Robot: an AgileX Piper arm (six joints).
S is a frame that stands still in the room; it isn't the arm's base.
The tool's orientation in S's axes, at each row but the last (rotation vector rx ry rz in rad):
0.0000 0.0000 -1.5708
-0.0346 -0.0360 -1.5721
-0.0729 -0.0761 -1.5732
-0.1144 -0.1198 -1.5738
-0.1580 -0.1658 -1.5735
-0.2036 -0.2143 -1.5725
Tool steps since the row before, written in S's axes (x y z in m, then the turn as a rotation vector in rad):
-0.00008 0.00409 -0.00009 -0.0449 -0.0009 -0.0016
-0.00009 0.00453 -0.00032 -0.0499 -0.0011 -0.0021
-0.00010 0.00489 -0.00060 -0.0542 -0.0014 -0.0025
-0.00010 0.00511 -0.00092 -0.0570 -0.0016 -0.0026
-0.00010 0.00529 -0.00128 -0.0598 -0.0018 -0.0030
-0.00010 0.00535 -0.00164 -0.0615 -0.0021 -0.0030
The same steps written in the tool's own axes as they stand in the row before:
-0.00409 -0.00008 -0.00009 0.0009 -0.0449 -0.0016
-0.00454 -0.00010 -0.00012 0.0011 -0.0499 -0.0021
-0.00492 -0.00012 -0.00013 0.0014 -0.0542 -0.0025
-0.00519 -0.00013 -0.00015 0.0016 -0.0570 -0.0026
-0.00544 -0.00015 -0.00017 0.0017 -0.0598 -0.0031
-0.00559 -0.00017 -0.00018 0.0020 -0.0615 -0.0031

